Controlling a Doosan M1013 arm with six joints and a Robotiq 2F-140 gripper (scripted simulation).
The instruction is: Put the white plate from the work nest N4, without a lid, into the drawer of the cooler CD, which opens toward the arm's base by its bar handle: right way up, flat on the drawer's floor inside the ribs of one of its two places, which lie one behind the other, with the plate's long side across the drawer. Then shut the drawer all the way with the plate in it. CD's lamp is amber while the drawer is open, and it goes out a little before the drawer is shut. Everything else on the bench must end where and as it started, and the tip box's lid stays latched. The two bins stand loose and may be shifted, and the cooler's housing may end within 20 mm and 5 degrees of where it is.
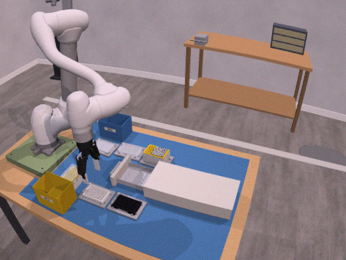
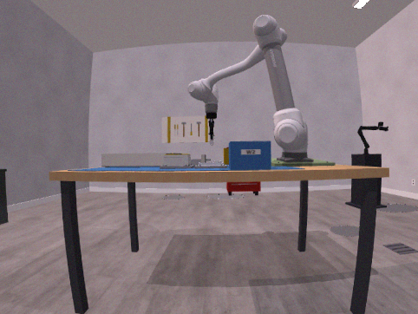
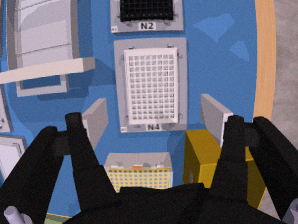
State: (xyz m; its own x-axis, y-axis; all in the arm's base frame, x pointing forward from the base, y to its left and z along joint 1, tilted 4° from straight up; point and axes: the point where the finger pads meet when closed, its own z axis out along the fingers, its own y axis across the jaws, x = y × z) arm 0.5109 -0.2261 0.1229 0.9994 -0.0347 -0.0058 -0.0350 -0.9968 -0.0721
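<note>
Right now my hand is 15 cm above the white plate. The rest, counted from my hand: nest (16 cm below); then yellow bin (18 cm behind, 13 cm below, 12 cm to the right); then black plate (18 cm ahead, 15 cm below).
</note>
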